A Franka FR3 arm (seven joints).
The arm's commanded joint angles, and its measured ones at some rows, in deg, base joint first. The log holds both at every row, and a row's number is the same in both.
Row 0, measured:
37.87 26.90 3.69 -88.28 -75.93 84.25 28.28
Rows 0 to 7, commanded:
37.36 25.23 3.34 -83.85 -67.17 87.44 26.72
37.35 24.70 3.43 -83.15 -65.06 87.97 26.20
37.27 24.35 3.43 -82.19 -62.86 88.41 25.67
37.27 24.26 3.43 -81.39 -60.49 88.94 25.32
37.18 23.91 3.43 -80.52 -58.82 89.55 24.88
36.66 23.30 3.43 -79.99 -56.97 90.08 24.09
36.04 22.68 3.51 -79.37 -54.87 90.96 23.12
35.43 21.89 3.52 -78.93 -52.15 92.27 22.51
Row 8, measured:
37.65 23.87 3.20 -80.56 -58.82 88.90 25.69
